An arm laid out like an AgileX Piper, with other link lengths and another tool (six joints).
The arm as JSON. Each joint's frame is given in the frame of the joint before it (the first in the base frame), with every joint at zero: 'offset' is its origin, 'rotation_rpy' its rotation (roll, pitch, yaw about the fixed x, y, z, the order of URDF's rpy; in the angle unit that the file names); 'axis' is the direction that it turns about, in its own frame. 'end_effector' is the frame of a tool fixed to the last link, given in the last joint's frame.
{
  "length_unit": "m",
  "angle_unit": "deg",
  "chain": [
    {
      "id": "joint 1",
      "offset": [
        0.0,
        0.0,
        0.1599
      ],
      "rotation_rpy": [
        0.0,
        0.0,
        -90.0
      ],
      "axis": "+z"
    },
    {
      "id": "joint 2",
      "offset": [
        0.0,
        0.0,
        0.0
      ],
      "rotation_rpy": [
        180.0,
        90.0,
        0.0
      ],
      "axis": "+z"
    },
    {
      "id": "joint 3",
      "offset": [
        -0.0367,
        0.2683,
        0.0
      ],
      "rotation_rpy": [
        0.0,
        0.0,
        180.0
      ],
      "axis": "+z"
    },
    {
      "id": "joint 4",
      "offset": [
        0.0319,
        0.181,
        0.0
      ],
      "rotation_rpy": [
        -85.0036,
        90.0,
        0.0
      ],
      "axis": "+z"
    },
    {
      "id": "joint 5",
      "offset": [
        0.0,
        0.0,
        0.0
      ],
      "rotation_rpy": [
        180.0,
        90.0,
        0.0
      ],
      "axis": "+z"
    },
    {
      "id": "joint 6",
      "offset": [
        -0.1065,
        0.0,
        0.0
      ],
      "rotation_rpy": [
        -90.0,
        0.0,
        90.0
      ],
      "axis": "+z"
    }
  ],
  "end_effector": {
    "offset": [
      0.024,
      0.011,
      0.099
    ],
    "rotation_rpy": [
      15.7,
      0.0,
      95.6
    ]
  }
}
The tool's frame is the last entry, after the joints.
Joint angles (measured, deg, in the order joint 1, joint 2, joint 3, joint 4, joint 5, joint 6), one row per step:
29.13 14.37 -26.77 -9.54 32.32 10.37
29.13 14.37 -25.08 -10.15 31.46 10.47
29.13 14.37 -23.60 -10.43 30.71 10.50
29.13 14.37 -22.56 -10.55 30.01 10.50
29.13 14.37 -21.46 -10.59 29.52 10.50
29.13 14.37 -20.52 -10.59 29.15 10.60
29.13 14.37 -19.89 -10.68 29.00 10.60
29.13 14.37 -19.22 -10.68 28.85 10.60
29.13 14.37 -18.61 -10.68 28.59 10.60
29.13 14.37 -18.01 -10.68 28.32 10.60
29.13 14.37 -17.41 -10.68 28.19 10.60
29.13 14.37 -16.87 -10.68 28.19 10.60
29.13 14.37 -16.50 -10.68 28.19 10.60
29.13 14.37 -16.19 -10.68 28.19 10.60
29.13 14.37 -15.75 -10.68 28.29 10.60
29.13 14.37 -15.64 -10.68 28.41 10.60
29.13 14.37 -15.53 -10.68 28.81 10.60
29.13 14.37 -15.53 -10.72 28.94 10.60
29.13 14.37 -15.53 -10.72 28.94 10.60
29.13 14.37 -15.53 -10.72 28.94 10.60
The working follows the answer.
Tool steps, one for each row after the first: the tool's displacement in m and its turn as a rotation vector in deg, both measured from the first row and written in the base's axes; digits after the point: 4 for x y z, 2 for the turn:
0.0016 0.0003 -0.0077 -0.87 0.47 -0.06
0.0026 0.0009 -0.0146 -1.47 0.98 -0.01
0.0033 0.0016 -0.0190 -1.77 1.22 0.09
0.0038 0.0022 -0.0245 -2.12 1.73 0.17
0.0042 0.0026 -0.0294 -2.33 2.26 0.21
0.0044 0.0027 -0.0330 -2.64 2.64 0.23
0.0045 0.0028 -0.0369 -2.90 3.09 0.26
0.0047 0.0031 -0.0400 -3.08 3.40 0.31
0.0048 0.0033 -0.0431 -3.25 3.68 0.36
0.0048 0.0035 -0.0466 -3.49 4.09 0.39
0.0048 0.0034 -0.0501 -3.75 4.57 0.39
0.0047 0.0034 -0.0526 -3.93 4.89 0.40
0.0046 0.0034 -0.0546 -4.08 5.16 0.40
0.0045 0.0032 -0.0579 -4.33 5.63 0.39
0.0044 0.0031 -0.0590 -4.44 5.84 0.37
0.0041 0.0026 -0.0611 -4.67 6.28 0.30
0.0041 0.0025 -0.0615 -4.77 6.38 0.27
0.0041 0.0025 -0.0615 -4.77 6.38 0.27
0.0041 0.0025 -0.0615 -4.77 6.38 0.27

Tool pose at each row, in the base's axes (x y z in m, rotation vector in deg; rounded; the steps above come from the unrounded poses):
0.1213 0.0332 0.3036 -73.76 55.84 -48.24
0.1229 0.0335 0.2959 -74.73 55.98 -48.52
0.1240 0.0341 0.2890 -75.54 56.16 -48.54
0.1247 0.0348 0.2847 -75.95 56.18 -48.51
0.1252 0.0353 0.2792 -76.56 56.42 -48.35
0.1255 0.0357 0.2742 -77.04 56.74 -48.13
0.1257 0.0358 0.2707 -77.51 56.93 -48.08
0.1259 0.0360 0.2668 -77.99 57.18 -47.94
0.1260 0.0362 0.2636 -78.32 57.33 -47.83
0.1261 0.0365 0.2606 -78.64 57.47 -47.72
0.1262 0.0366 0.2571 -79.07 57.70 -47.59
0.1261 0.0366 0.2535 -79.55 57.98 -47.46
0.1260 0.0365 0.2511 -79.88 58.18 -47.37
0.1260 0.0365 0.2490 -80.15 58.34 -47.29
0.1258 0.0364 0.2458 -80.62 58.64 -47.17
0.1257 0.0362 0.2446 -80.81 58.78 -47.12
0.1255 0.0358 0.2425 -81.22 59.11 -47.04
0.1254 0.0356 0.2421 -81.34 59.18 -47.06
0.1254 0.0356 0.2421 -81.34 59.18 -47.06
0.1254 0.0356 0.2421 -81.34 59.18 -47.06

